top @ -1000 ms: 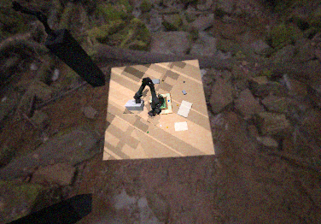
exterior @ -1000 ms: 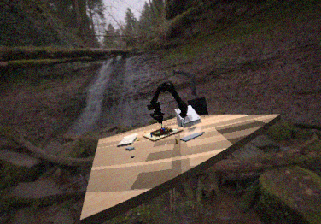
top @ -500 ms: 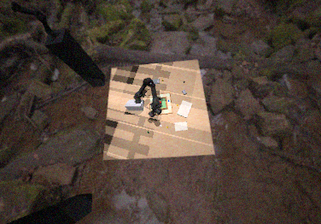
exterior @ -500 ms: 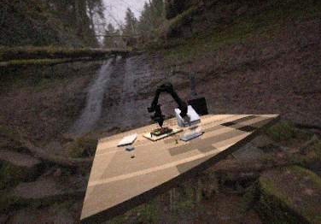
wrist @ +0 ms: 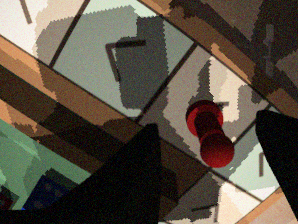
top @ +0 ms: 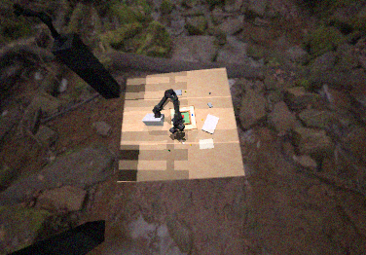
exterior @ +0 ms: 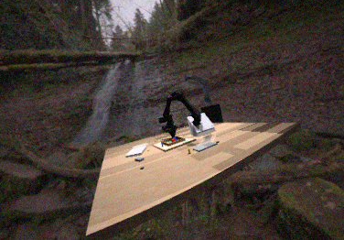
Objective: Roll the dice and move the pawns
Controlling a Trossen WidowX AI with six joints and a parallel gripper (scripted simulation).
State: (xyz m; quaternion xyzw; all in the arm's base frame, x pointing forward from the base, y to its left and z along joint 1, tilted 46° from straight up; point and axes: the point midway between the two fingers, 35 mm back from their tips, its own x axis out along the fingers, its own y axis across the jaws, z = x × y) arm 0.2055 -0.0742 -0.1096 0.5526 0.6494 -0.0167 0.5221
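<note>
My gripper tip is now 18 cm short of the blue pawn and 13 cm to the right of it.
</note>
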